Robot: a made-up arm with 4 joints.
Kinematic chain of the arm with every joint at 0, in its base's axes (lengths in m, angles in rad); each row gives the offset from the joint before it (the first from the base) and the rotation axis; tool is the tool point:
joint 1: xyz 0 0 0.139 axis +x
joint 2: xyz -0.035 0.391 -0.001 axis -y
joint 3: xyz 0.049 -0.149 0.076 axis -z
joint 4: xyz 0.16 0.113 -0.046 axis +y
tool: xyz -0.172 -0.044 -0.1
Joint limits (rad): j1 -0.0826..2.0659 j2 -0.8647..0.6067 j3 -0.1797..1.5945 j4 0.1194..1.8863
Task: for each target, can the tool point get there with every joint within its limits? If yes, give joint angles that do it. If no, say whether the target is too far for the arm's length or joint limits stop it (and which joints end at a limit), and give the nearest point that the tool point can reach.
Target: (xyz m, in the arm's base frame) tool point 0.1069 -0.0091 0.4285
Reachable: yes | joints 1.5700 -0.6522 1.2691 0.8559
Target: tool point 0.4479 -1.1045 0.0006
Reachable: no: too far | nearest point 0.0869 -0.3600 0.2559 | short by 0.866 m
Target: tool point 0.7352 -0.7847 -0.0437
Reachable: no: too far | nearest point 0.1700 -0.2934 0.2484 | short by 0.804 m
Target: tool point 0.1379 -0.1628 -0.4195
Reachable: no: joint limits stop it (at a limit: joint 1, joint 3, joint 4) | nearest point 0.0631 -0.2617 0.1364 | short by 0.570 m
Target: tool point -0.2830 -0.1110 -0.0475
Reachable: no: joint limits stop it (at a limit: joint 1, joint 2, joint 3, joint 4) | nearest point -0.0684 -0.2772 0.1281 | short by 0.323 m
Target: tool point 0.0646 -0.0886 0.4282
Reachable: yes | joints 1.7753 0.0782 1.2375 0.4821
